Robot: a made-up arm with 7 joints.
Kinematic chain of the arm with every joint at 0, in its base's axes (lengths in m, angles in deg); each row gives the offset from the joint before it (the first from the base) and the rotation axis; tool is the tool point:
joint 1: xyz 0 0 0 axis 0 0.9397 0.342
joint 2: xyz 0 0 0 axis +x
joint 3: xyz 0 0 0 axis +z
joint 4: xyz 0.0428 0 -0.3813 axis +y
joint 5: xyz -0.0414 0 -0.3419 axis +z
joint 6: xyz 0 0 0 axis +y
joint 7: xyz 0 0 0 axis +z
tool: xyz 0 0 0
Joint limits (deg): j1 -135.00..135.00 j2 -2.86..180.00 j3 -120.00..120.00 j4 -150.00..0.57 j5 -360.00..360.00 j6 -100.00..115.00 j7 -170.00..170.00
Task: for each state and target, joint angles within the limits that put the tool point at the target. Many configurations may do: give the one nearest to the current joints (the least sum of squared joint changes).
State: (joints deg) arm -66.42 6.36 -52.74 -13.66 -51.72 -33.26 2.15
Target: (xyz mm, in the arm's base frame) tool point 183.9 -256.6 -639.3
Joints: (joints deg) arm -16.82 -2.86 -82.59 -36.72 -51.72 -33.26 2.15
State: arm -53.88 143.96 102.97 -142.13 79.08 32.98 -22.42
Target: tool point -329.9 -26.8 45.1
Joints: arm -62.37 140.15 111.09 -139.01 79.08 32.98 -22.42
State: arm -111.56 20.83 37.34 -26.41 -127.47 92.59 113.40
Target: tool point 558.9 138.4 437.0
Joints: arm -112.28 34.75 39.78 -27.11 -127.47 92.59 113.40
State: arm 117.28 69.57 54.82 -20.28 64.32 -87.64 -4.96
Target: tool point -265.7 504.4 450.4
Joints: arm 135.00 77.07 73.10 -5.84 64.32 -87.64 -4.96
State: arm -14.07 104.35 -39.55 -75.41 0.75 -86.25 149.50
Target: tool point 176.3 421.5 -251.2
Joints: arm 5.30 103.24 -56.91 -102.00 0.75 -86.25 149.50
